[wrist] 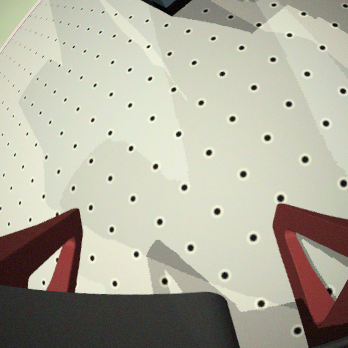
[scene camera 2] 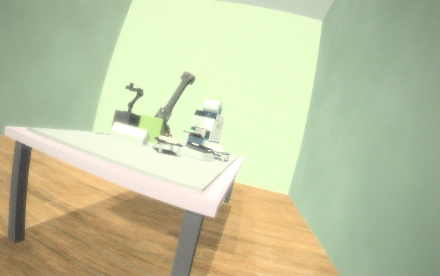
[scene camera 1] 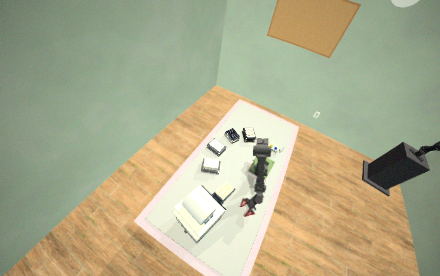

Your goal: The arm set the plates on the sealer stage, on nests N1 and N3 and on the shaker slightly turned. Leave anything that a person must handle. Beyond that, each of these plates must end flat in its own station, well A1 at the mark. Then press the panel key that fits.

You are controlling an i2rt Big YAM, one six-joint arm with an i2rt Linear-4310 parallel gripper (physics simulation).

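My gripper (scene camera 1: 245, 208) (wrist: 180, 218) is open and empty above the perforated deck, to the right of the white sealer (scene camera 1: 197, 212) (scene camera 2: 216, 127). A pale plate (scene camera 1: 225, 190) lies on the sealer's stage. Two white-topped plates, one (scene camera 1: 211, 165) nearer the sealer and one (scene camera 1: 216, 146) farther, sit on separate stations. Beyond them are a dark station (scene camera 1: 232, 135) and a pale-topped plate (scene camera 1: 249, 133) on a dark base. Station labels, A1 marks and which is the shaker are too small to tell. The key panel (scene camera 1: 275, 148) shows yellow and blue keys, partly behind the arm.
A dark corner (wrist: 171, 6) of the sealer's base shows at the wrist view's top edge. A green block (scene camera 1: 269, 167) (scene camera 2: 151, 127) stands beside the arm. A white sloped box (scene camera 2: 130, 133) and a raised station (scene camera 2: 169, 145) stand on the table (scene camera 2: 150, 170). A black pedestal (scene camera 1: 397, 170) stands apart.
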